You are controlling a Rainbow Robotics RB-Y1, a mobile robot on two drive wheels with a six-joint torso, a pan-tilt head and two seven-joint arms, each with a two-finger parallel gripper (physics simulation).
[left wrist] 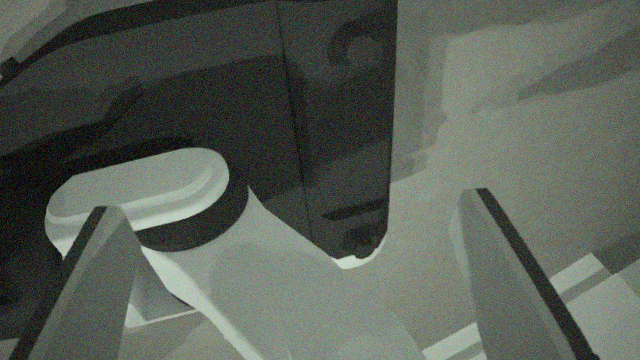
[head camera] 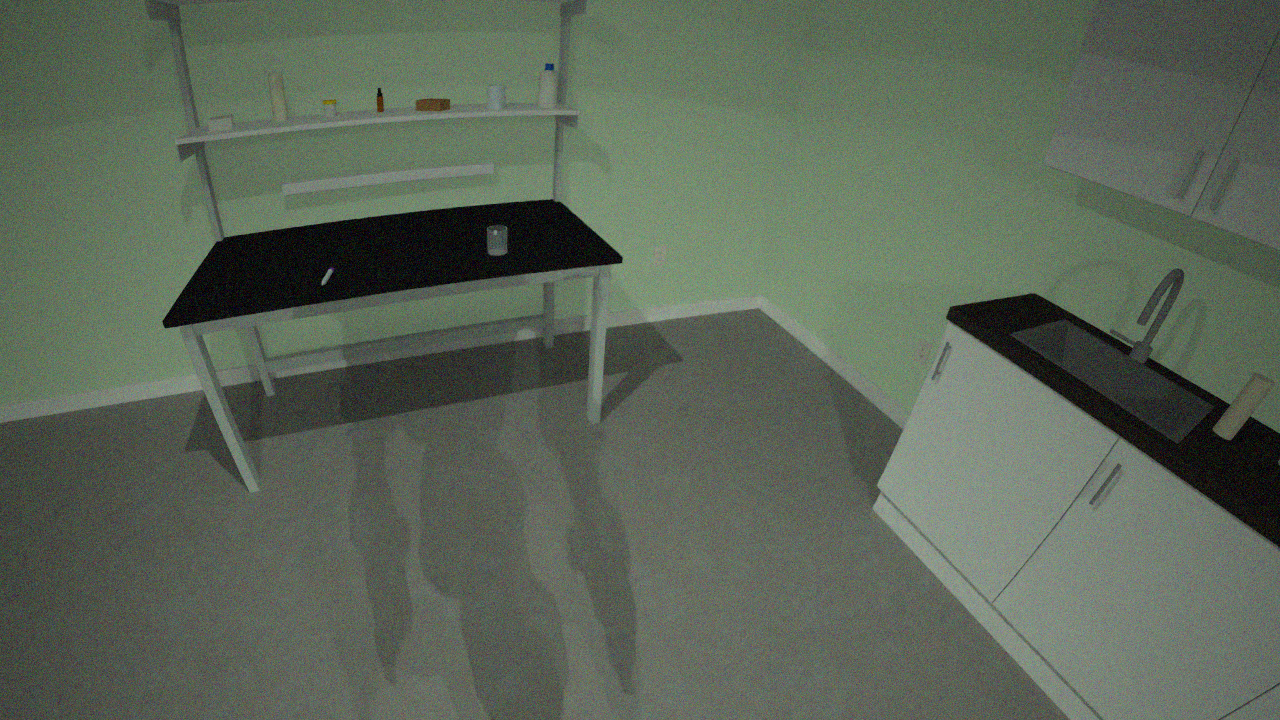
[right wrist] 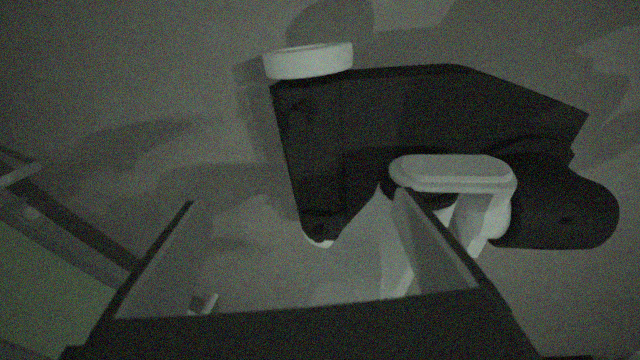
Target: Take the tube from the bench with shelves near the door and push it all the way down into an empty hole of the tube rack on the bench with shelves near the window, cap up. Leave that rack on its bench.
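Places are measured from the robot's base along level axes (x back, y left, z down), in centimetres.
Pixels of known places: left gripper, fingertip midpoint: (left wrist: pixel 294 218); right gripper, fingertip midpoint: (right wrist: pixel 302 206).
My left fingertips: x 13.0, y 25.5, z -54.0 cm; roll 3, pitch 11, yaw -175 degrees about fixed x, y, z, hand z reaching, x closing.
For each thing: its top centre in the pictures, then the offset to it from my left fingertips. Level surfaces: height alone.
- small white tube, middle of its top: (head camera: pixel 326 274) dx -145.5, dy +70.7, dz -24.4 cm
- bench with shelves, its level: dz -22.3 cm
- glass beaker, middle of its top: (head camera: pixel 497 228) dx -175.1, dy +19.1, dz -31.3 cm
- Floor, its level: dz +53.9 cm
A small white tube (head camera: pixel 327 276) lies on its side on the black top of the bench with shelves (head camera: pixel 402 255) in the head camera view, left of the middle and near the front edge. The tube rack does not show in these views. My left gripper (left wrist: pixel 294 218) is open and empty in the left wrist view, with floor and the robot's own base beyond its fingers. My right gripper (right wrist: pixel 302 206) is open and empty in the right wrist view, also over the floor. Neither gripper shows in the head camera view; both are far from the tube.
A glass beaker (head camera: pixel 496 240) stands on the same bench, right of the tube. A shelf (head camera: pixel 358 121) above holds bottles, jars and a brown block. At the right are a white cabinet (head camera: pixel 1011 447) with a sink (head camera: pixel 1109 376), a faucet (head camera: pixel 1163 304) and wall cabinets (head camera: pixel 1154 98). Floor (head camera: pixel 760 537) lies between.
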